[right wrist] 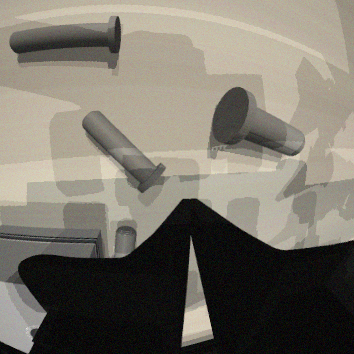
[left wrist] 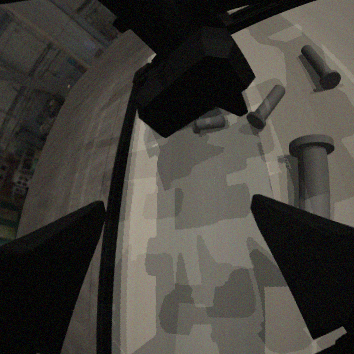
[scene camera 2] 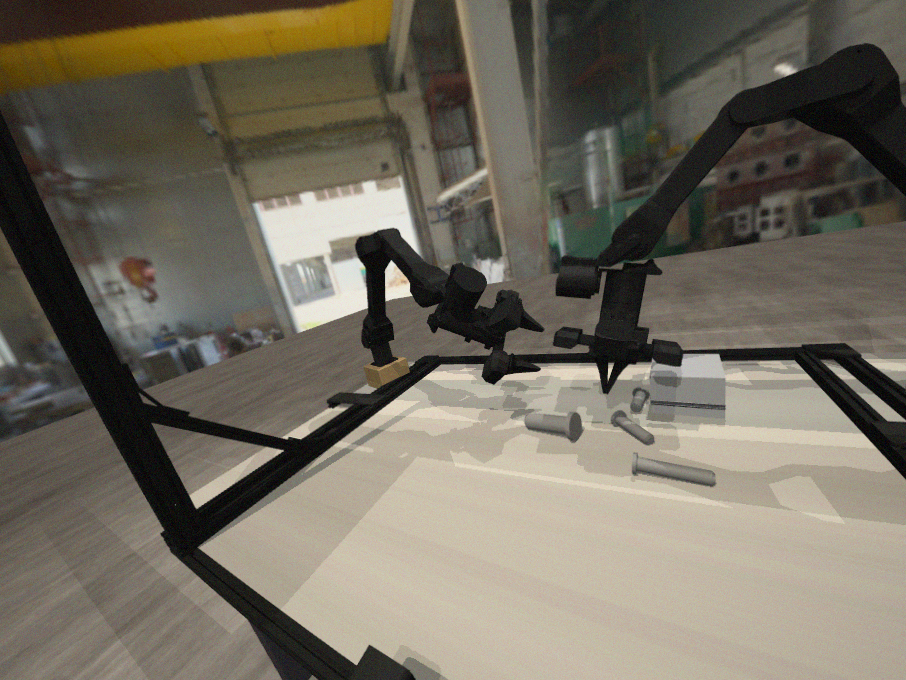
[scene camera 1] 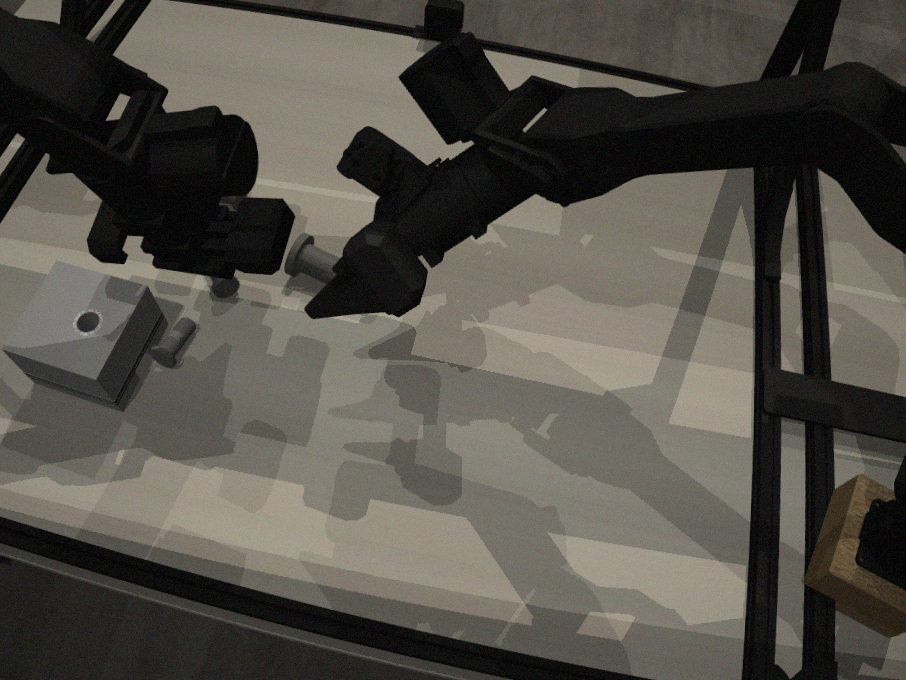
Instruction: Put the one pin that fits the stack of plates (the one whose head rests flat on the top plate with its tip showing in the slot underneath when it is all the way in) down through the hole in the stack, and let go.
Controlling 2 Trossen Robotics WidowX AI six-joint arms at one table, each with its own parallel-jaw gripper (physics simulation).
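The grey stack of plates (scene camera 1: 51, 311) (scene camera 2: 687, 376) (right wrist: 50, 247) has a round hole in its top. A short pin (scene camera 1: 174, 342) (scene camera 2: 639, 398) (left wrist: 211, 123) (right wrist: 125, 240) lies beside it. A medium pin (scene camera 1: 223, 286) (scene camera 2: 633, 428) (left wrist: 267, 106) (right wrist: 120, 147), a thick wide-headed pin (scene camera 1: 318, 262) (scene camera 2: 545, 423) (left wrist: 314, 175) (right wrist: 272, 131) and a long pin (scene camera 2: 673, 470) (left wrist: 317, 64) (right wrist: 65, 38) lie flat. My right gripper (scene camera 2: 606, 390) (left wrist: 243, 112) (right wrist: 188, 205) is shut, empty, above the table near the medium pin's head. My left gripper (scene camera 2: 540, 349) (left wrist: 178, 205) is open, empty, raised near the thick pin.
The right arm covers the long pin's place in scene camera 1. Black frame bars (scene camera 1: 764, 512) (scene camera 2: 256, 475) edge the table. A wooden block (scene camera 1: 837, 545) (scene camera 2: 386, 372) is at the left arm's base, outside the bars. The two grippers are close together.
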